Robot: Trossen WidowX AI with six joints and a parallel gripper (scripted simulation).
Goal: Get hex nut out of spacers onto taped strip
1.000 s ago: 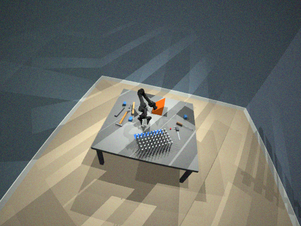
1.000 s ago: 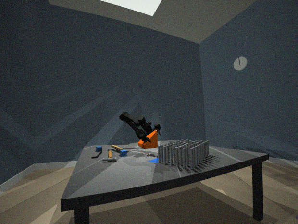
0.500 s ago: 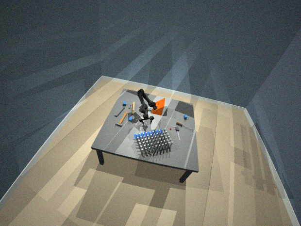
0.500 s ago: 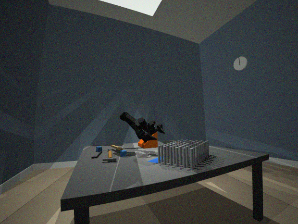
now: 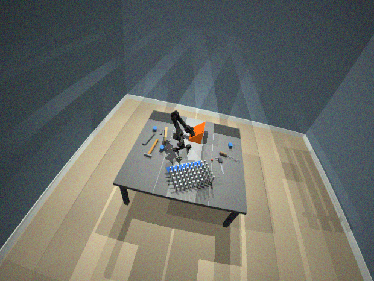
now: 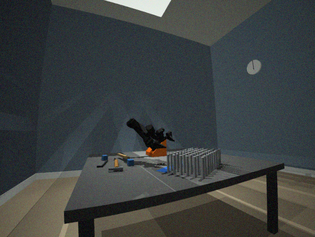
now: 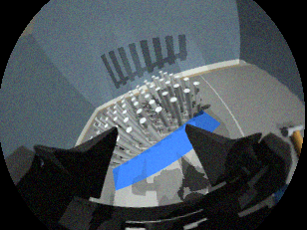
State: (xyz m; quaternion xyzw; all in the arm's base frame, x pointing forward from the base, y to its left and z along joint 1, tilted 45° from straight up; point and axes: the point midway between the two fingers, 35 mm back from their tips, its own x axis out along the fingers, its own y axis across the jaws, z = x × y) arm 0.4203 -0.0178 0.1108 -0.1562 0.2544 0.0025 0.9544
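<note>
Now: the hook tool 24 cm behind my gripper tip, 57 cm to the left of it and 14 cm below it. The rest, counted from my gripper tip: blue taped strip 1 cm ahead, 4 cm to the left, 16 cm below; red thing 15 cm behind, 33 cm to the left, 15 cm below.
</note>
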